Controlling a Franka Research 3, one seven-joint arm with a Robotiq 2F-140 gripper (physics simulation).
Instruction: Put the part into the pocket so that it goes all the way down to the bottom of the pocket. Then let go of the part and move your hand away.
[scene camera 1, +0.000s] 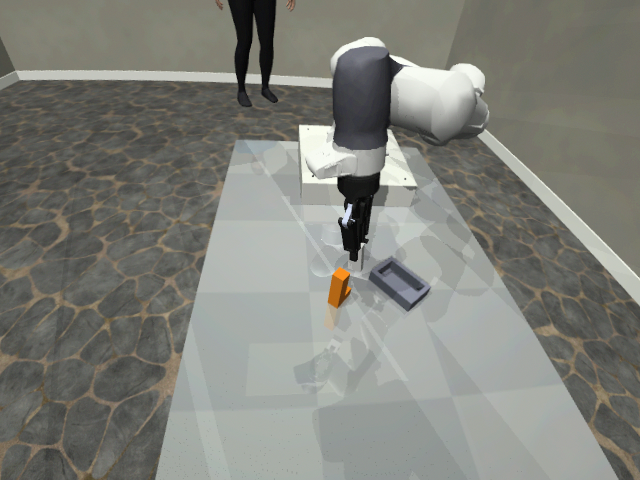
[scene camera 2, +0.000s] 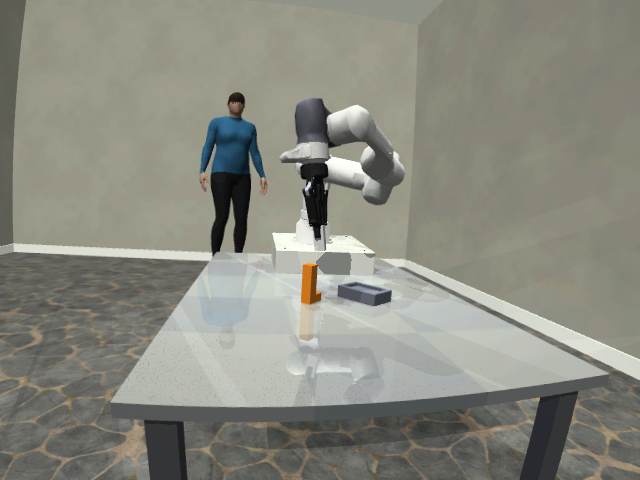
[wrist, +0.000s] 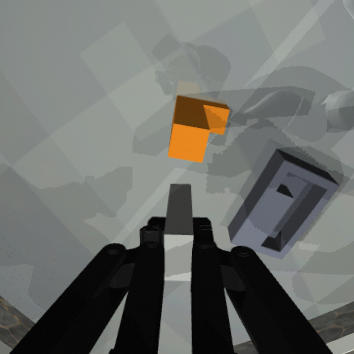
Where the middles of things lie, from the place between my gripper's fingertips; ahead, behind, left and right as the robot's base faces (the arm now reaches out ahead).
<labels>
The orange L-shaped part (wrist: 193, 119) lies 100 mm below my hand, 30 mm behind it and 20 mm to the right of it. The rest, counted from my hand: grey pocket block (scene camera 1: 403, 286): 150 mm to the left, 130 mm below, 80 mm behind.
</labels>
